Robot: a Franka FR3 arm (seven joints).
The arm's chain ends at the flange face. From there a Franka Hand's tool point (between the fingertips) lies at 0.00 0.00 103.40 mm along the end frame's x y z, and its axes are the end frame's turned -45 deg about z.
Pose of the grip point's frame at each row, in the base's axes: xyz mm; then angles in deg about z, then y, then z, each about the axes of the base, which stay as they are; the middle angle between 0 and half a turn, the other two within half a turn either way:
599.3 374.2 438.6 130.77 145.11 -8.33
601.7 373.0 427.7 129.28 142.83 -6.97
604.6 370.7 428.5 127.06 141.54 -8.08
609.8 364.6 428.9 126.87 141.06 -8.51
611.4 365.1 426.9 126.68 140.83 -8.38
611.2 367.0 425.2 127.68 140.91 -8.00
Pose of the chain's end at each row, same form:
540.8 382.8 523.4 175.77 145.11 -8.33
539.7 380.6 510.1 174.28 142.83 -6.97
540.9 379.7 509.5 172.06 141.54 -8.08
545.5 374.2 509.3 171.87 141.06 -8.51
546.8 374.6 507.1 171.68 140.83 -8.38
546.6 376.1 505.5 172.68 140.91 -8.00

